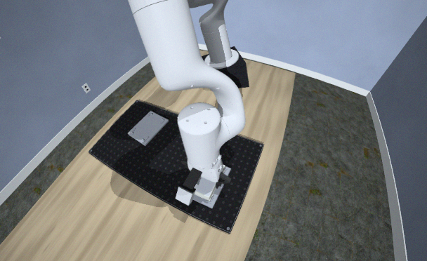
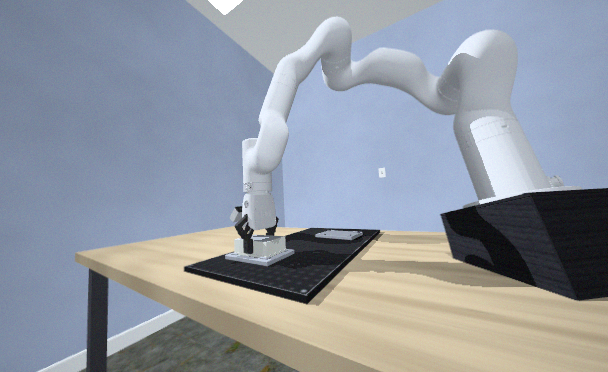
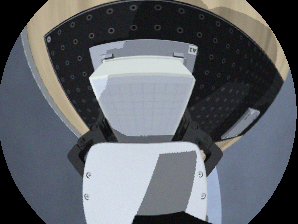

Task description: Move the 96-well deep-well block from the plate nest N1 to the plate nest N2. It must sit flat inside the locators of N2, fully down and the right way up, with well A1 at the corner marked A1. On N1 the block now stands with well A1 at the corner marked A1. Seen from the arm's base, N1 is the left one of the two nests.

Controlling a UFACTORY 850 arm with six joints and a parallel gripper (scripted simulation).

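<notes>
Now: hand 20 mm above the plate nest N1. From my hand the other things lie so: plate nest N2 (370 mm to the right, 60 mm behind, 20 mm below); then white deep-well block (right at my hand).
</notes>
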